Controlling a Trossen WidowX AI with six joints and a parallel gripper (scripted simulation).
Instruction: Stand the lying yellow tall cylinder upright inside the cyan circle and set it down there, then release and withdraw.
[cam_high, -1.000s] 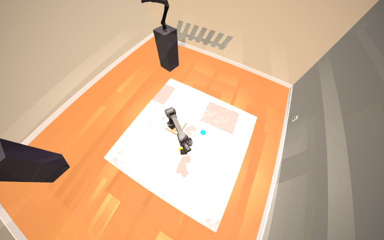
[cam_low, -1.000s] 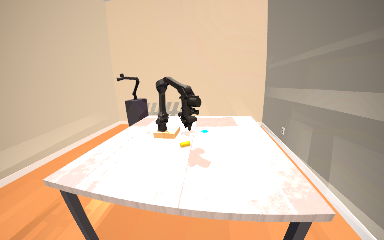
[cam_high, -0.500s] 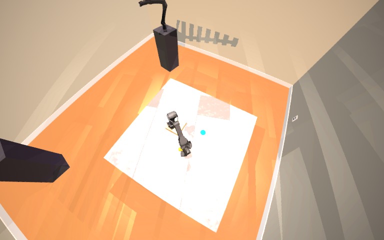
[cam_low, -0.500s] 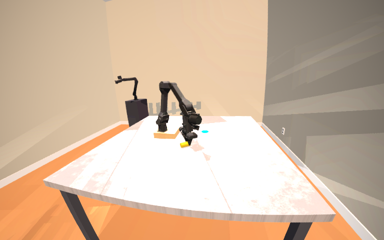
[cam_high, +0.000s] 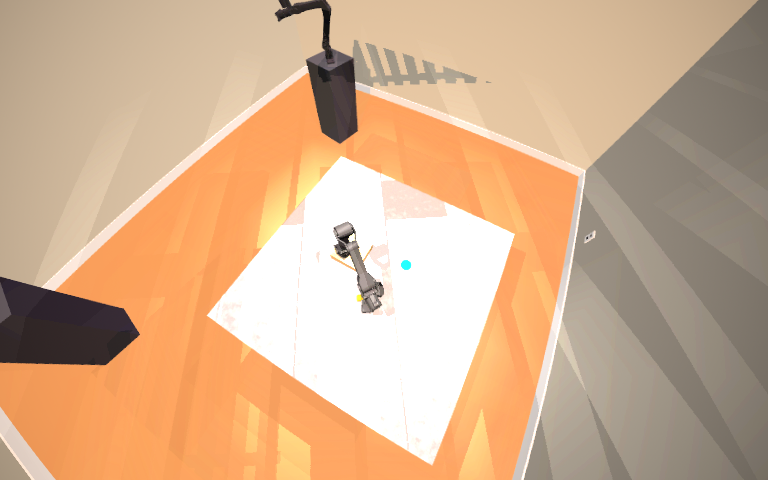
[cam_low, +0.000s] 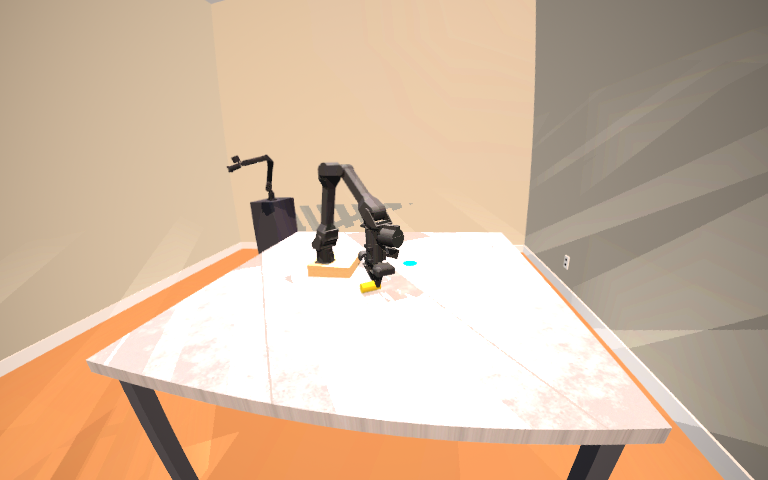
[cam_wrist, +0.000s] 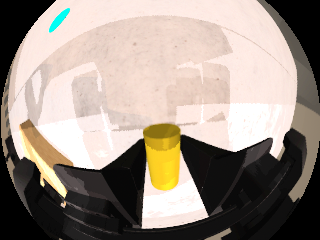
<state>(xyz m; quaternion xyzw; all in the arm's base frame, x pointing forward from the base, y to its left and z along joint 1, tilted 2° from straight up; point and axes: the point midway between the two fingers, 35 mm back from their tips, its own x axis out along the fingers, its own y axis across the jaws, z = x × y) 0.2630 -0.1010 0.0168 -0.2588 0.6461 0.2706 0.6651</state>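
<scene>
Now: the cyan circle 29 cm to the left of my gripper tip, 4 cm ahead of it and 2 cm below it. The rest, counted from my gripper tip: yellow cylinder (2 cm to the right, 2 cm behind).
</scene>
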